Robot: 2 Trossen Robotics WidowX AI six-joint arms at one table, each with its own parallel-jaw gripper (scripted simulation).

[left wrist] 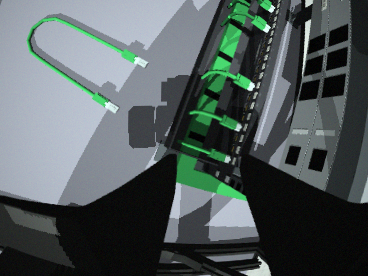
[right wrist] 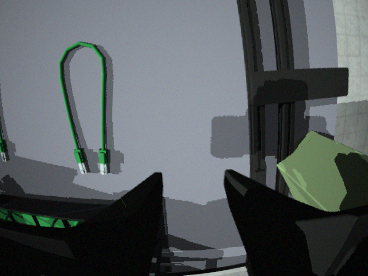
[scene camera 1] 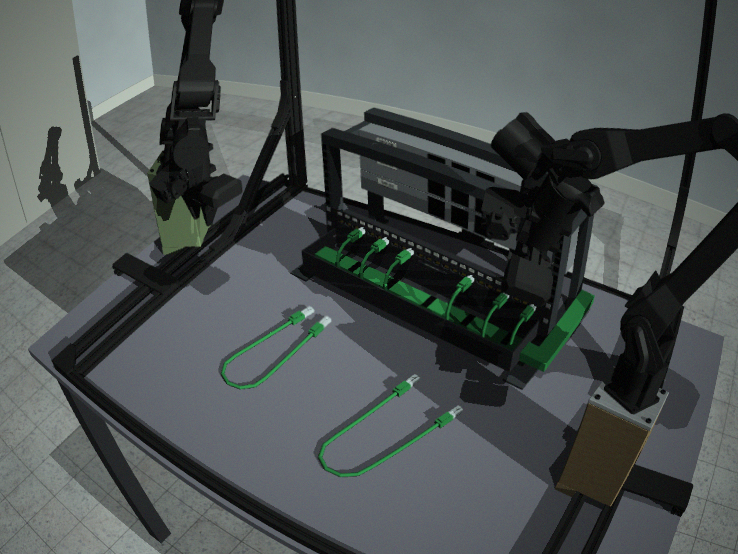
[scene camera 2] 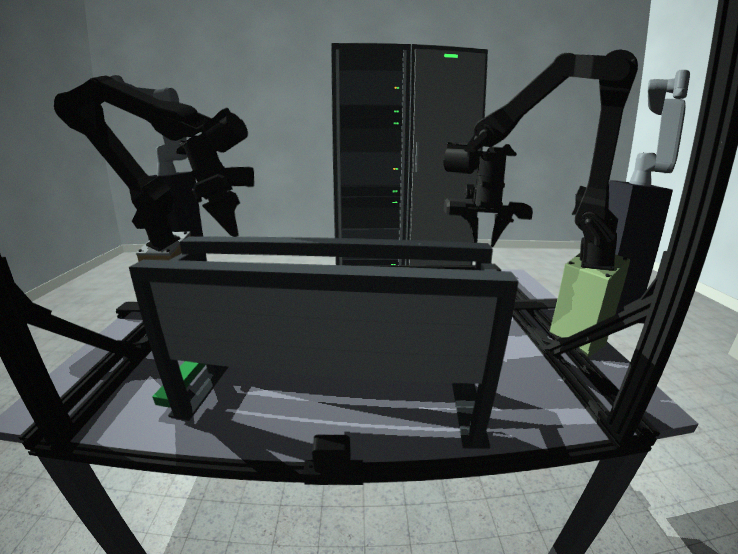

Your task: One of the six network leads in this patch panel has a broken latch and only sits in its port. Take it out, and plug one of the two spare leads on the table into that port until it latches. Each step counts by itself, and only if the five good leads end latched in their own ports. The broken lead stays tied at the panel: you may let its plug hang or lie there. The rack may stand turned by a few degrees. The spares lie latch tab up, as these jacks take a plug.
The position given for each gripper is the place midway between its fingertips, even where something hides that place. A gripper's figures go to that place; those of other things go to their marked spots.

Scene:
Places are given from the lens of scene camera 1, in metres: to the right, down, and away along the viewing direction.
left gripper (scene camera 1: 515, 267): 0.20, -0.01, 0.89
right gripper (scene camera 1: 203, 221): -0.28, -0.09, 1.10

